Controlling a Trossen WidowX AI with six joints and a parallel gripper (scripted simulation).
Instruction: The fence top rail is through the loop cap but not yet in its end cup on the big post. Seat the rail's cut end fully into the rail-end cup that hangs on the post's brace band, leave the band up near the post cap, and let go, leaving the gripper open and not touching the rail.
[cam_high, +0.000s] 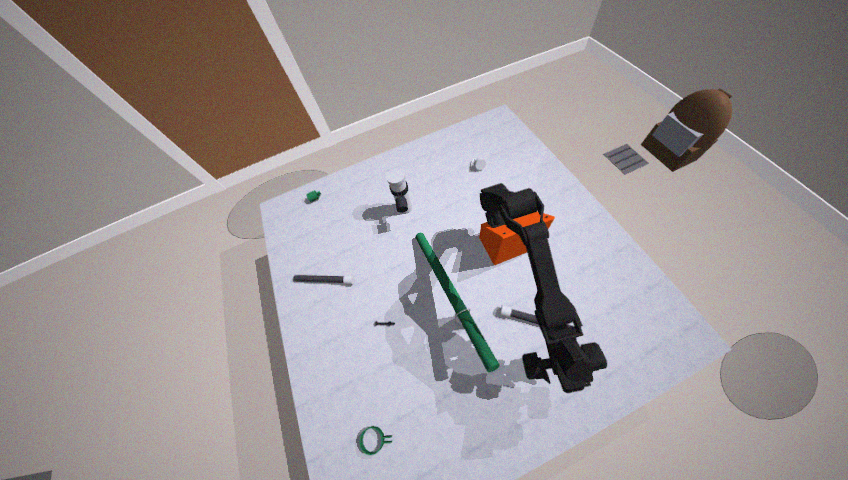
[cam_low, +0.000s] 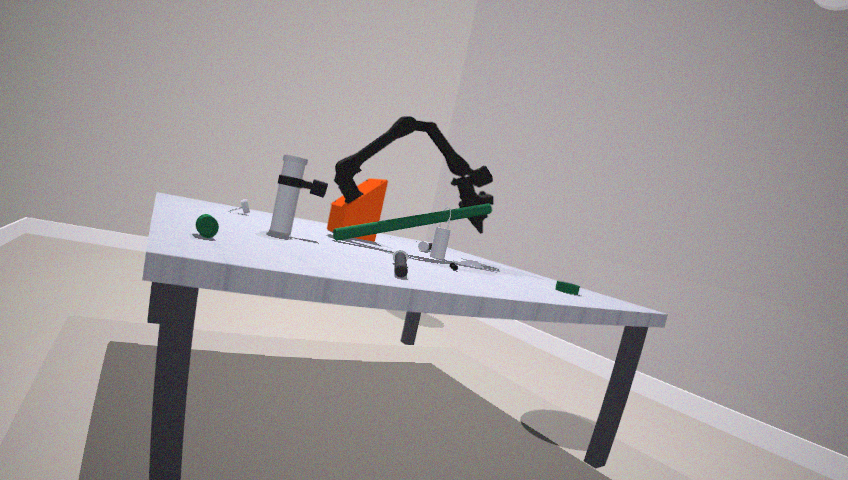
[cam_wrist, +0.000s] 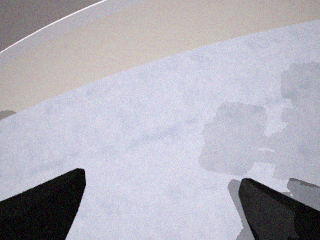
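Now: the small white post 240 mm to the right of my gripper tip, 210 mm ahead of it and 10 mm below it. The rest, counted from my gripper tip: small green fitting: 940 mm to the right, 660 mm ahead, 90 mm below; then small black bolt: 470 mm ahead, 310 mm to the right, 110 mm below.
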